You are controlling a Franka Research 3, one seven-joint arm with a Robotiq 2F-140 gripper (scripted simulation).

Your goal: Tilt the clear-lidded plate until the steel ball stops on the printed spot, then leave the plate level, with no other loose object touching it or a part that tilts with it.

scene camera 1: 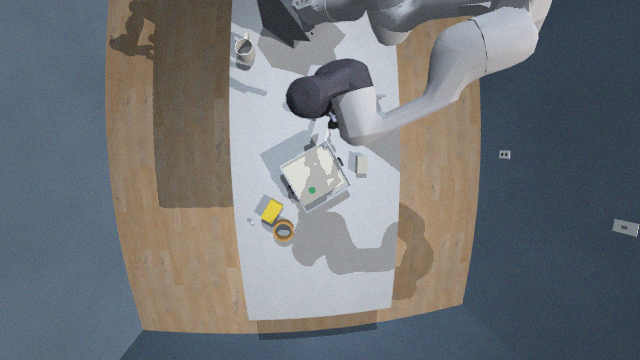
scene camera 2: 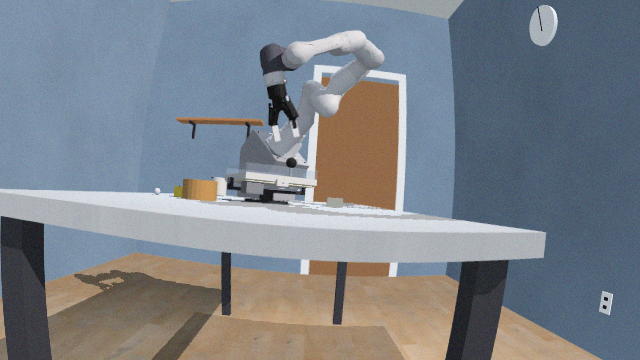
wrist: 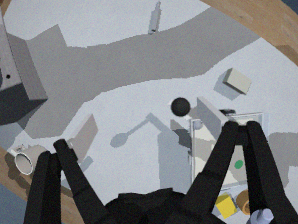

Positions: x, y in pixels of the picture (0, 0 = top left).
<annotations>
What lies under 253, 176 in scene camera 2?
A clear-lidded plate.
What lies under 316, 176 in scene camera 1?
A clear-lidded plate.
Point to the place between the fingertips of my gripper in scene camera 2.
286, 139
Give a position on a clear-lidded plate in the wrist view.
202, 142
</annotations>
